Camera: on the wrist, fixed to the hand. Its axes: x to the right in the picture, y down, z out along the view.
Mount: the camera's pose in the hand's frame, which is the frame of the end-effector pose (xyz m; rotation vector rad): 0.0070 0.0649 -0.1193 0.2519 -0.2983 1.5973
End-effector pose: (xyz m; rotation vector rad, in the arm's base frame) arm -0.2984 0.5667 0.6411 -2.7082 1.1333 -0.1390
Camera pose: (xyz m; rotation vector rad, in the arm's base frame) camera -0.3581 0.4994 0.7431 -0.9387 2.4285 0.3222
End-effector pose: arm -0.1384 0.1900 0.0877 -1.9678 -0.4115 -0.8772
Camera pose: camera -0.1448 0.0542 0.0925 -1.5063 0.8099 0.4750
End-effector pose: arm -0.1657 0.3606 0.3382 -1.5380 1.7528 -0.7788
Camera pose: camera -0.3004 0.3626 0.3571 0.1737 1.8548 0.0886
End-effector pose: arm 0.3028 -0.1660 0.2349 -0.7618 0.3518 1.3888
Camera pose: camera 0.2662 -0.2401 0.1269 0.1190 0.9760 2.8018
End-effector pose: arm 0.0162 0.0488 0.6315 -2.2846 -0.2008 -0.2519
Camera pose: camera 0.0237 -0.0829 0.6644 -1.5926 1.3053 0.8693
